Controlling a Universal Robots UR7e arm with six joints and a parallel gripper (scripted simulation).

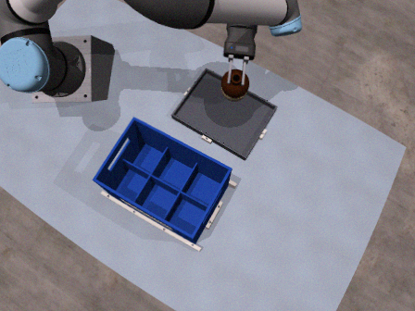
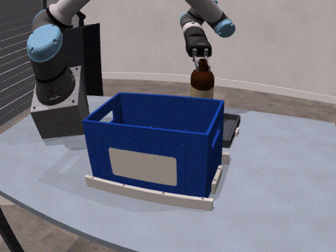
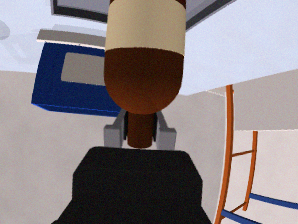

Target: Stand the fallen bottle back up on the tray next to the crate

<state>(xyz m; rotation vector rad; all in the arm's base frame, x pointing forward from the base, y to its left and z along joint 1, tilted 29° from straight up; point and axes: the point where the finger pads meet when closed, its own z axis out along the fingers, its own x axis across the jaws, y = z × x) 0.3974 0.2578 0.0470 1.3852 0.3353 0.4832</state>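
Right now the bottle is 10 mm behind my hand, 10 mm to the left of it and 50 mm below it. Also, from my hand: dark tray: 20 mm behind, 10 mm to the right, 190 mm below; then blue crate: 20 mm behind, 300 mm to the right, 120 mm below.
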